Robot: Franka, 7 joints.
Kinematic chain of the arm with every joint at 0, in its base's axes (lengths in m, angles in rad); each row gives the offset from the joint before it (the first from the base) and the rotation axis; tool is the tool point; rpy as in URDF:
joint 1: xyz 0 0 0.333 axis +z
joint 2: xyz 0 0 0 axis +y
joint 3: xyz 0 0 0.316 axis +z
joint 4: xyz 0.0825 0 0 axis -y
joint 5: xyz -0.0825 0 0.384 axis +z
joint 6: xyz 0 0 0 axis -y
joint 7: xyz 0.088 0 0 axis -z
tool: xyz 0 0 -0.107 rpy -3.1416 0 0
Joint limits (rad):
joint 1: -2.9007..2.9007
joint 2: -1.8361..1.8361
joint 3: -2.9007..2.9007
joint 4: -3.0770..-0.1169
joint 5: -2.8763..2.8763
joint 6: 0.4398..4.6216
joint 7: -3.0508..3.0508
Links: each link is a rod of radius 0.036 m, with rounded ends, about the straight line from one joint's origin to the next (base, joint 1, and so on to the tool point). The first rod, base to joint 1, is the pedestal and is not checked.
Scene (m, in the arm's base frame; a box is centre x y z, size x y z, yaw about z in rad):
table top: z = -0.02
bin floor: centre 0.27 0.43 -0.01 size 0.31 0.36 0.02 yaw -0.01
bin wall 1: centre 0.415 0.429 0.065 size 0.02 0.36 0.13 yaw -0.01
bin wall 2: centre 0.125 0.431 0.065 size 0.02 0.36 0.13 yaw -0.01
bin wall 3: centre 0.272 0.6 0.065 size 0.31 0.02 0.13 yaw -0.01
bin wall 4: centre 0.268 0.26 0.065 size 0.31 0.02 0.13 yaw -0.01
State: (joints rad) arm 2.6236 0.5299 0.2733 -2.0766 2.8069 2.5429 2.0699
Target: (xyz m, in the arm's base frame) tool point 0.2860 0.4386 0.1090
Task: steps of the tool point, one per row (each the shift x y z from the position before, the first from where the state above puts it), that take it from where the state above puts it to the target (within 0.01 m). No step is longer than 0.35 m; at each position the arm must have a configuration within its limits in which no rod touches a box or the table.
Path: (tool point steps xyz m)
1: 0.1084 0.2916 0.0636
2: 0.2501 0.1972 0.0930
3: 0.3209 0.0364 0.1140
4: 0.0844 -0.0792 -0.1862
5: 0.0665 -0.1440 -0.1366

